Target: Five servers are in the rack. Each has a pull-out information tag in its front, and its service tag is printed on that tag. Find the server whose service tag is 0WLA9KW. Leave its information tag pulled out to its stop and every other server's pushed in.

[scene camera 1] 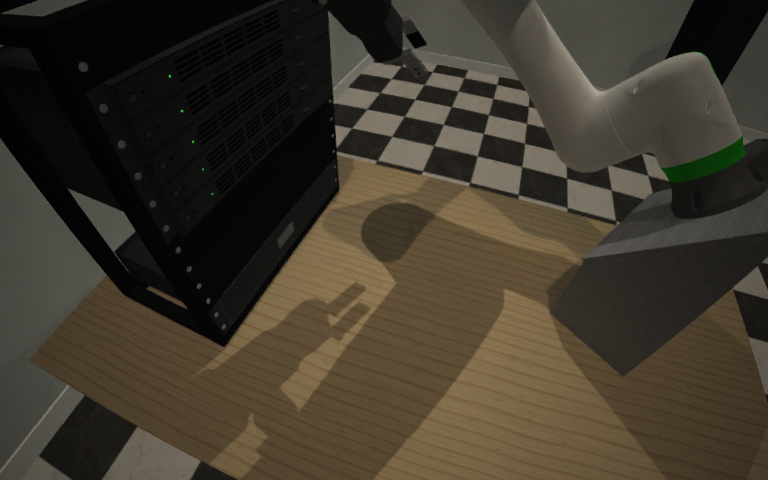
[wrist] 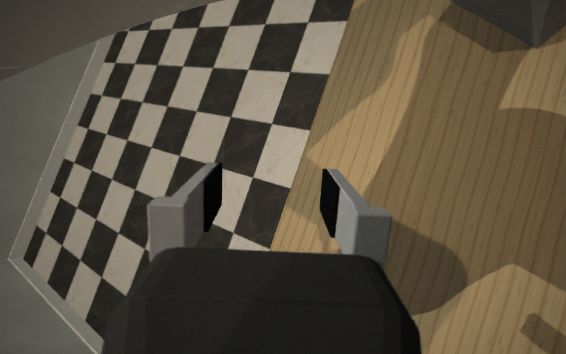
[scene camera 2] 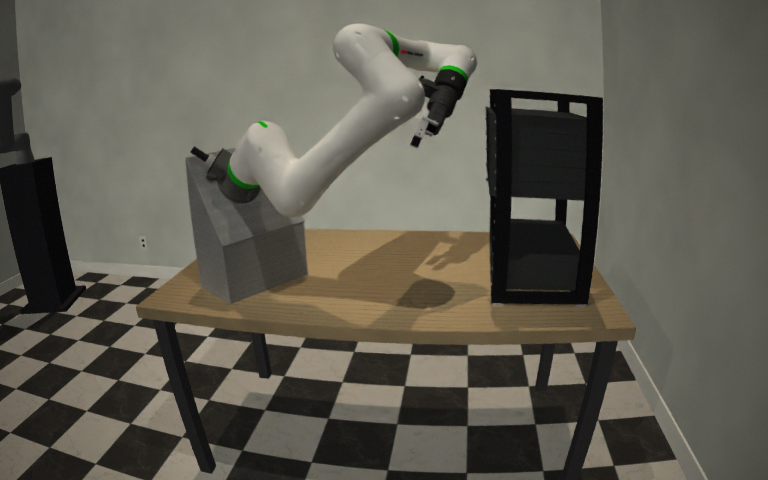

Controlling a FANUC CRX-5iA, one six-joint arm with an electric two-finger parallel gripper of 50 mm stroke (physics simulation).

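Places are measured from the arm's base along level axes (x ahead, y left, z up), in millimetres.
Where they show: gripper, fingertip midpoint: [scene camera 1: 421,59] [wrist: 271,186] [scene camera 2: 416,141]; arm's base, link origin: [scene camera 1: 718,198] [scene camera 2: 238,182].
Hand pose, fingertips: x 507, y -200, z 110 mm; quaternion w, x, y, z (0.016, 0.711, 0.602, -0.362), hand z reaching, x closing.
Observation:
Things, the pixels of their top centre, and the offset from my fingertips. "*": a spot on its surface instead.
- black rack, top centre: [scene camera 2: 534,91] 387 mm ahead, 14 mm left, 154 mm up
- dark panel with a light label, surface spot: [scene camera 1: 286,234] * 262 mm ahead, 65 mm left, 356 mm down
The black rack [scene camera 1: 164,254] [scene camera 2: 501,243] stands on the table. Five dark servers are stacked in its upper part: the top server [scene camera 1: 154,84], the second [scene camera 1: 164,121], the third [scene camera 1: 178,151], the fourth [scene camera 1: 188,180] and the bottom one [scene camera 1: 198,204]. Each has a green light on its front. Their information tags and printing are too dark and small to make out, so I cannot tell which server bears 0WLA9KW or how any tag stands. My gripper [scene camera 1: 421,57] [scene camera 2: 424,137] [wrist: 271,186] is open and empty, high above the table in front of the rack, apart from it, tilted downward.
The grey slanted pedestal [scene camera 1: 634,294] [scene camera 2: 254,260] carries the arm at the table's other end. The wooden table [scene camera 1: 481,407] [scene camera 2: 368,333] bears both pedestal and rack. A dark panel with a light label [scene camera 1: 286,234] closes the rack's lower front. Walls stand behind and beside the rack.

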